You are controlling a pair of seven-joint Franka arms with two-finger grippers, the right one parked.
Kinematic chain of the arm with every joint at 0, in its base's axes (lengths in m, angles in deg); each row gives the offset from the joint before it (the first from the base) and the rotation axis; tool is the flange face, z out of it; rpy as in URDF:
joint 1: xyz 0 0 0.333 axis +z
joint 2: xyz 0 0 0 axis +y
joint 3: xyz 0 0 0.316 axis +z
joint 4: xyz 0.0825 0 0 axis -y
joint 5: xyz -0.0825 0 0.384 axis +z
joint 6: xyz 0 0 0 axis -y
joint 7: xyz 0.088 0 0 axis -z
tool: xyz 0 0 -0.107 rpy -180 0 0
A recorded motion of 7 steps. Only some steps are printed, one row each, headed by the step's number.
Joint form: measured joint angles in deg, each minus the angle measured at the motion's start. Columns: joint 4, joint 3, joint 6, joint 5, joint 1, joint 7, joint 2.
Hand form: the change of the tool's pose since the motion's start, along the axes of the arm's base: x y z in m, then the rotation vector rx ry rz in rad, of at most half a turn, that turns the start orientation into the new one. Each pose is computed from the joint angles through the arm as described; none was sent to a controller.
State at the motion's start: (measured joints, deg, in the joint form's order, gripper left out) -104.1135 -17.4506 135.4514 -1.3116 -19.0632 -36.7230 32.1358
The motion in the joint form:
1: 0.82 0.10 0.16 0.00 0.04 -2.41 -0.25
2: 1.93 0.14 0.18 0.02 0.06 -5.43 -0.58
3: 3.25 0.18 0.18 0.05 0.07 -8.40 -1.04
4: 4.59 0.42 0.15 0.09 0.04 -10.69 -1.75
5: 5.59 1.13 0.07 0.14 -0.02 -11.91 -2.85
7: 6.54 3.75 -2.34 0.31 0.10 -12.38 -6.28
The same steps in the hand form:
1: 0.0058 -0.0007 0.0088 -0.0065 -0.0120 0.0463
2: 0.0122 -0.0026 0.0206 -0.0154 -0.0251 0.1020
3: 0.0195 -0.0048 0.0356 -0.0283 -0.0424 0.1570
4: 0.0275 -0.0055 0.0536 -0.0431 -0.0658 0.2023
5: 0.0361 -0.0016 0.0728 -0.0543 -0.0949 0.2342
7: 0.0518 0.0232 0.1126 -0.0421 -0.1396 0.2776

